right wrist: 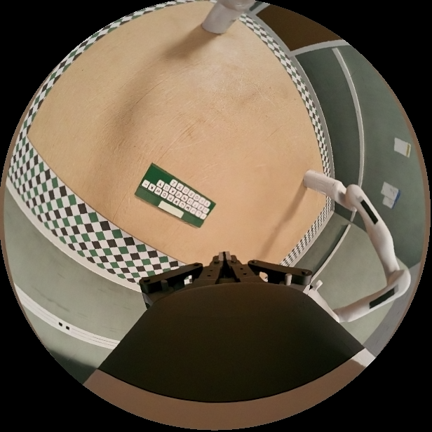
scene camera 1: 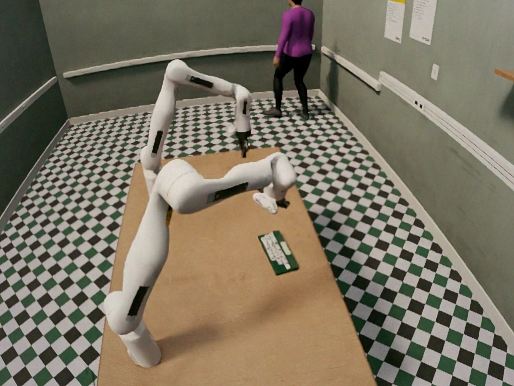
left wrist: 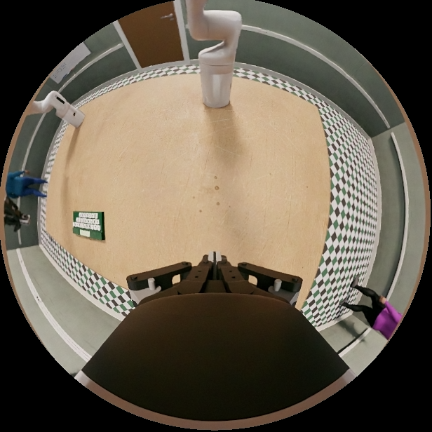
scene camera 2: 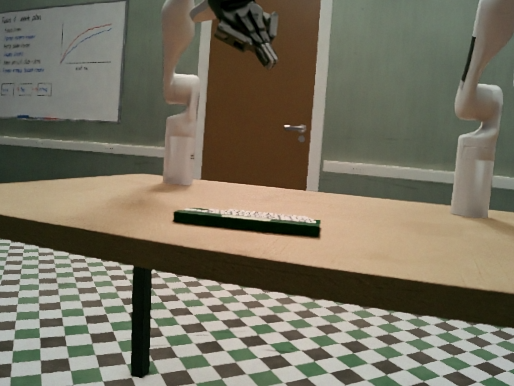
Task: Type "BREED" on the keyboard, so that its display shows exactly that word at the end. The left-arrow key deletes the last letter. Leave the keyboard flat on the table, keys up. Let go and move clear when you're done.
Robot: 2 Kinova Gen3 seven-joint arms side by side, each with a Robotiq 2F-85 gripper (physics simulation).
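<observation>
The green keyboard (scene camera 1: 278, 252) (scene camera 2: 247, 223) (left wrist: 102, 225) (right wrist: 147, 192) with white keys lies flat on the table, keys up, near the table's right edge in scene camera 1. Its pale display strip (right wrist: 171, 209) runs along one long side; no letters can be read on it. My right gripper (scene camera 1: 284, 204) (scene camera 2: 270, 65) (right wrist: 224, 258) is shut and empty, high above the table and apart from the keyboard. My left gripper (scene camera 1: 244, 154) (left wrist: 214, 258) is shut and empty, above the far end of the table in scene camera 1, well away from the keyboard.
The wooden table (scene camera 1: 225, 300) (scene camera 2: 375, 240) (left wrist: 150, 165) (right wrist: 240, 125) carries both arm bases. The right arm reaches across the table's middle in scene camera 1. A person in purple (scene camera 1: 297, 32) stands beyond the table's far end.
</observation>
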